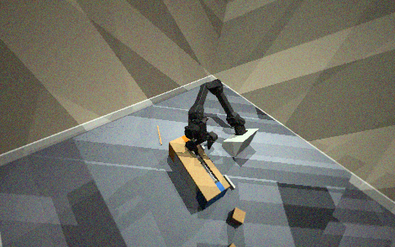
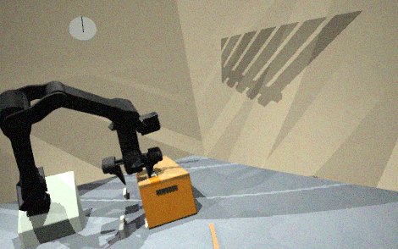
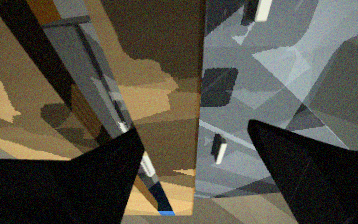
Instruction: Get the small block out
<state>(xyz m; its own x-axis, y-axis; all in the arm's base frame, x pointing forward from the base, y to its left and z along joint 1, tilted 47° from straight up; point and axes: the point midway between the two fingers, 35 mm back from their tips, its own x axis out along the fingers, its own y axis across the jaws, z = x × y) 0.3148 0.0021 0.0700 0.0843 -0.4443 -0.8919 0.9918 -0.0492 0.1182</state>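
Right now the tan box is 40 mm ahead of my gripper tip, 40 mm to the left of it and 40 mm below it. The rest, counted from my gripper tip: thin orange stick: 90 mm ahead, 320 mm to the right, 100 mm below.
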